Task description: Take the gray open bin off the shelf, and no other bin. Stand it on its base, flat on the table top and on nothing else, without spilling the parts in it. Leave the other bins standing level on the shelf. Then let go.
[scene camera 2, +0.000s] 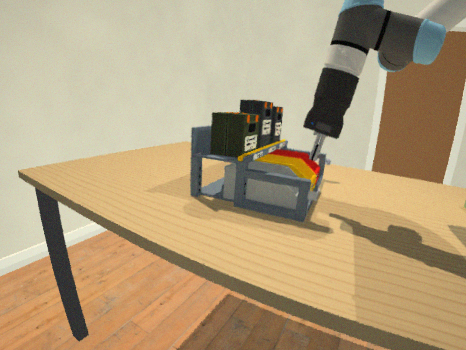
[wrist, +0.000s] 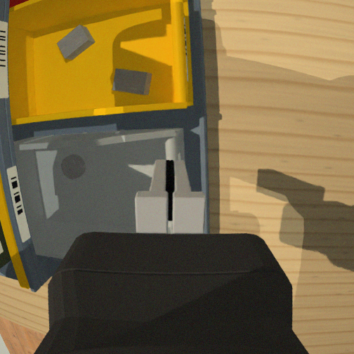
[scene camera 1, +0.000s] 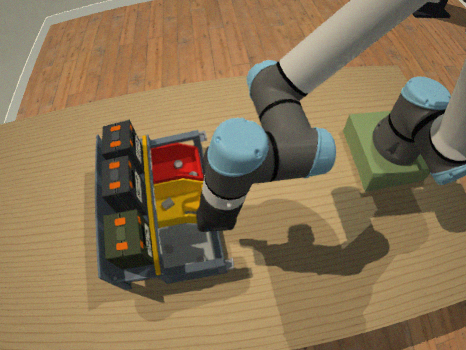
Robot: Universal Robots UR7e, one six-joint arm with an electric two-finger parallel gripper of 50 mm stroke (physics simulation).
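Where they show: gripper, fingertip midpoint: [scene camera 2: 312,159]; arm's base, link origin: [scene camera 1: 396,142].
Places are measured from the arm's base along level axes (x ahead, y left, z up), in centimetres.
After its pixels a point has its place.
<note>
The gray open bin [scene camera 1: 175,245] {y 15.0, x 65.2, z -7.3 cm} [scene camera 2: 272,193] {y 22.3, x 60.8, z -4.2 cm} [wrist: 95,205] sits in the end bay of the blue-gray shelf [scene camera 1: 192,274] {y 23.3, x 61.7, z -6.6 cm} [scene camera 2: 241,185] {y 24.5, x 67.1, z -3.1 cm} [wrist: 197,175], beside the yellow bin [scene camera 1: 175,187] {y 0.6, x 62.9, z -3.3 cm} [scene camera 2: 289,161] {y 0.6, x 63.4, z -1.4 cm} [wrist: 60,90]. A round dark part [wrist: 73,166] lies in the gray bin in the wrist view. My gripper [scene camera 2: 314,157] {y 13.9, x 54.8, z 2.7 cm} [wrist: 169,178] is shut and empty, tilted, with its fingertips low over the front end of the gray bin. Whether they touch it I cannot tell. In the view of scene camera 1 the fingers are hidden behind the wrist.
A red bin [scene camera 1: 165,162] {y -10.1, x 65.9, z -7.3 cm} [scene camera 2: 295,153] {y -10.5, x 64.4, z -0.7 cm} stands beyond the yellow one. On the upper level stand a green case [scene camera 1: 121,235] {y 17.5, x 72.9, z 11.6 cm} [scene camera 2: 230,134] {y 21.9, x 71.8, z 6.9 cm} and two dark cases [scene camera 1: 119,182] {y 7.1, x 71.8, z 15.1 cm} [scene camera 1: 117,137] {y -5.5, x 73.0, z 14.1 cm}. A green block [scene camera 1: 365,145] {y -0.5, x 10.3, z 0.2 cm} bears the arm's base on the wooden table [scene camera 1: 50,200] {y -4.8, x 104.9, z -8.3 cm} [scene camera 2: 125,180] {y 27.0, x 101.7, z -8.2 cm} [wrist: 290,130].
</note>
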